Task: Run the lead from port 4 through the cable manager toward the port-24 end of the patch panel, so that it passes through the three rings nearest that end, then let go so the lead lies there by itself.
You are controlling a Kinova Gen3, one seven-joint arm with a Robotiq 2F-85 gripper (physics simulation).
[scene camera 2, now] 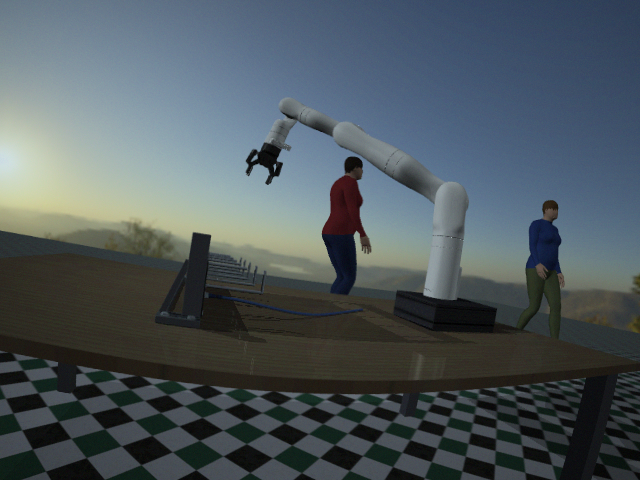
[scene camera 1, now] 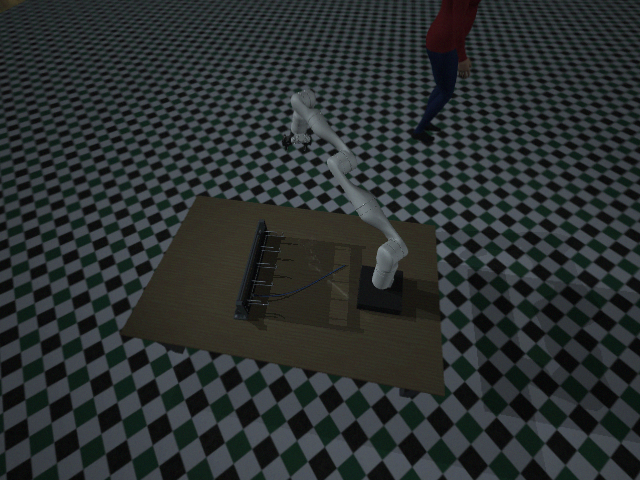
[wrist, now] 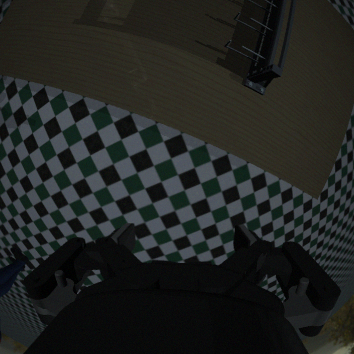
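The dark patch panel (scene camera 1: 252, 266) (scene camera 2: 197, 279) (wrist: 271, 50) stands upright on the table, with thin metal rings (scene camera 1: 267, 266) (scene camera 2: 263, 281) (wrist: 242, 51) of the cable manager along its face. The blue lead (scene camera 1: 315, 282) (scene camera 2: 310, 314) leaves the panel close to its near end in scene camera 1. It curves away from the panel, and its free end lies towards the robot base. It does not show in the wrist view. My gripper (scene camera 1: 296, 148) (scene camera 2: 258, 178) (wrist: 183, 235) is open and empty, high above and beyond the panel's far end, well away from the lead.
The wooden table (scene camera 1: 361, 351) (scene camera 2: 310, 361) (wrist: 150, 80) carries the panel and the black robot base (scene camera 1: 379, 299) (scene camera 2: 444, 312). A person in a red top (scene camera 1: 449, 31) (scene camera 2: 343, 206) stands beyond the table. A person in a blue top (scene camera 2: 544, 240) is at the right in scene camera 2.
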